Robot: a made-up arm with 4 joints. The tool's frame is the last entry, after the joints.
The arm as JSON. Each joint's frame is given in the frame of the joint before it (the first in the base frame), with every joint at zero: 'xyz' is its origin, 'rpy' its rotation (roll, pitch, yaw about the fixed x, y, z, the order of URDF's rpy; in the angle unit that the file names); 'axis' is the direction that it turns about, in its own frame. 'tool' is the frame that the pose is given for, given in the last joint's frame.
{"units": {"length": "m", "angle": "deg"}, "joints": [
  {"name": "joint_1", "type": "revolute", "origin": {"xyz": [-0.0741, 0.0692, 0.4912], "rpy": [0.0, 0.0, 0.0]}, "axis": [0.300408, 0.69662, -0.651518]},
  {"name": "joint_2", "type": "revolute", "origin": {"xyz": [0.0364, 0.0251, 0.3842], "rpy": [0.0, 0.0, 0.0]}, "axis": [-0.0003, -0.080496, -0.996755]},
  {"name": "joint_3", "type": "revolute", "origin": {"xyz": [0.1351, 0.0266, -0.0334], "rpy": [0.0, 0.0, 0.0]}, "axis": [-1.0, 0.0, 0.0]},
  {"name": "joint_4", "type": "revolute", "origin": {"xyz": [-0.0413, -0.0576, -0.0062], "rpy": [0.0, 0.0, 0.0]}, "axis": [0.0, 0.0, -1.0]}
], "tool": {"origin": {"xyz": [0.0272, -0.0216, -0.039], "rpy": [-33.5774, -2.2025, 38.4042]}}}
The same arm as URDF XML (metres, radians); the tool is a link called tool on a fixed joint. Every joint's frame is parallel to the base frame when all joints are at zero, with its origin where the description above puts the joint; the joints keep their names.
<robot name="arm">
  <joint name="joint_1" type="continuous">
    <parent link="base_link"/>
    <child link="link1"/>
    <origin xyz="-0.0741 0.0692 0.4912"/>
    <axis xyz="0.300408 0.69662 -0.651518"/>
  </joint>
  <joint name="joint_2" type="continuous">
    <parent link="link1"/>
    <child link="link2"/>
    <origin xyz="0.0364 0.0251 0.3842"/>
    <axis xyz="-0.0003 -0.080496 -0.996755"/>
  </joint>
  <joint name="joint_3" type="continuous">
    <parent link="link2"/>
    <child link="link3"/>
    <origin xyz="0.1351 0.0266 -0.0334"/>
    <axis xyz="-1 0 0"/>
  </joint>
  <joint name="joint_4" type="continuous">
    <parent link="link3"/>
    <child link="link4"/>
    <origin xyz="-0.0413 -0.0576 -0.0062"/>
    <axis xyz="0 0 -1"/>
  </joint>
  <joint name="tool_fixed" type="fixed">
    <parent link="link4"/>
    <child link="tool"/>
    <origin xyz="0.0272 -0.0216 -0.0390" rpy="-0.5860 -0.0384 0.6703"/>
  </joint>
  <link name="base_link"/>
  <link name="link1"/>
  <link name="link2"/>
  <link name="link3"/>
  <link name="link4"/>
  <link name="tool"/>
</robot>

